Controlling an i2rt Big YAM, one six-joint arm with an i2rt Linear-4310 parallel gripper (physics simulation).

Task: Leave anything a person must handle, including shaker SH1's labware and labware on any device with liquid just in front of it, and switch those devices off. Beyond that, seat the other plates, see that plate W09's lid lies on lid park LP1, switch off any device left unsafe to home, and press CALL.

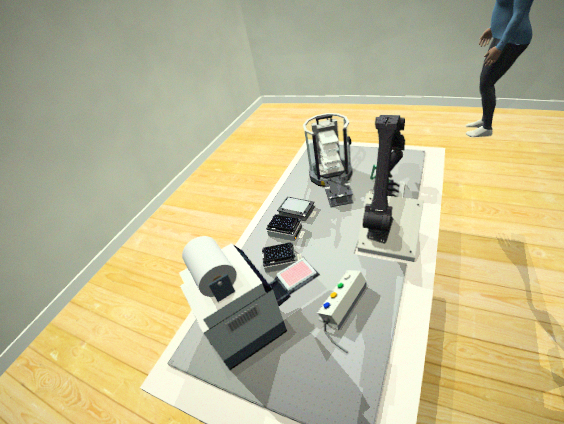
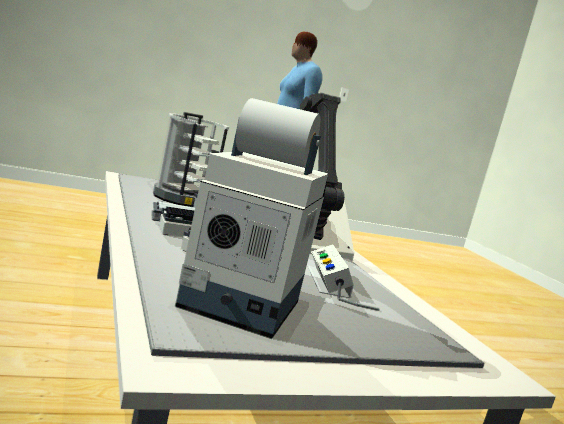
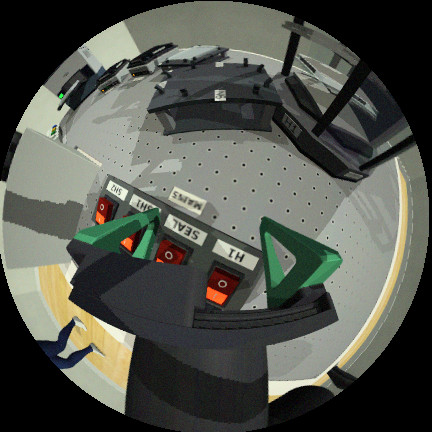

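Pixels of known places: gripper, between the fingertips: (image 1: pixel 373 183) (image 3: pixel 209 217); arm's base, origin of its link: (image 1: pixel 380 227) (image 3: pixel 43 175).
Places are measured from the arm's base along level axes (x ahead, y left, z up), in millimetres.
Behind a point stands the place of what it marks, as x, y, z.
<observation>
My gripper (image 3: pixel 209 217) @[137, -352, -44] is open and empty above the MAINS switch box. Its rocker switches SH2 (image 3: pixel 104 211) @[75, -252, -32], SH1 (image 3: pixel 131 240) @[75, -304, -33], SEAL (image 3: pixel 170 252) @[95, -344, -30] and H1 (image 3: pixel 222 285) @[98, -394, -30] show orange at their "I" ends; the left finger partly hides SH1, the gripper body part of SEAL. Two black plates (image 1: pixel 284 224) @[428, 101, -18] (image 1: pixel 279 254) @[355, 278, -14] sit on low devices. A pink plate (image 1: pixel 297 274) @[205, 381, 43] lies on the sealer's tray. A pale flat piece (image 1: pixel 296 205) @[450, -63, -39] lies on a holder beyond the black plates; its label is unreadable. The button box (image 1: pixel 345 297) @[15, 378, -8] (image 2: pixel 332 270) @[68, 452, -19] has white, green, yellow and blue buttons.
Hotel H1 (image 1: pixel 320 181) @[420, -298, -49] (image 3: pixel 310 145) @[288, -404, -58] holds pale plates on its shelves. Dark nest N6 (image 1: pixel 340 192) @[265, -208, -23] (image 3: pixel 200 92) @[250, -261, -23] stands beside it. The tall sealer (image 1: pixel 245 320) @[236, 658, 129] (image 2: pixel 250 240) @[374, 728, 103] carries a white roll. A person (image 1: pixel 510 30) (image 2: pixel 300 80) stands beyond the table, near the arm's side.
</observation>
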